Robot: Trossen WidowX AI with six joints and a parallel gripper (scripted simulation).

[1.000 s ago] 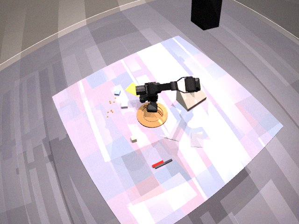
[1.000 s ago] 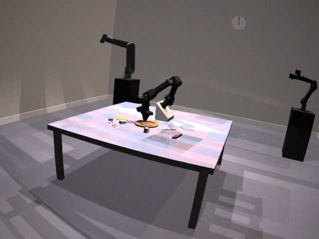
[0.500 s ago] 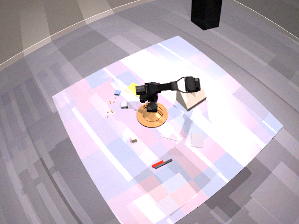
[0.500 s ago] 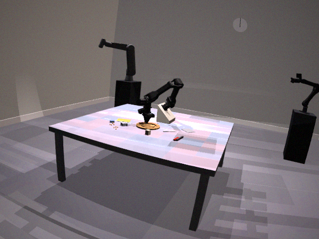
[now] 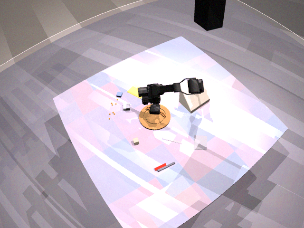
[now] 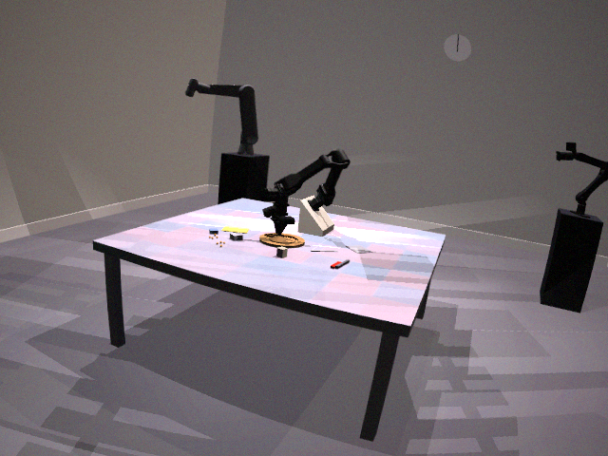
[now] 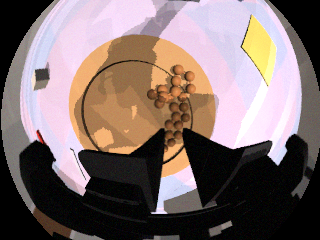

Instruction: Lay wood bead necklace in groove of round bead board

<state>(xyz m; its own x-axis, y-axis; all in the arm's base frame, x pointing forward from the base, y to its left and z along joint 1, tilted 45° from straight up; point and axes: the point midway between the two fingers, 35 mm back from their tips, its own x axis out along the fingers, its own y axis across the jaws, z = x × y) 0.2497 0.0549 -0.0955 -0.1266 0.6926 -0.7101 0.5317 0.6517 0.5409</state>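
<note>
Right now my gripper tip is 40 mm to the right of the round bead board, 30 mm short of it and 10 mm above it. Also, from my gripper tip: white block (160 mm ahead, 120 mm to the right); then thin rod (250 mm to the left, 20 mm ahead, 10 mm below); then yellow sheet (220 mm to the right, 30 mm ahead, 10 mm below).
</note>
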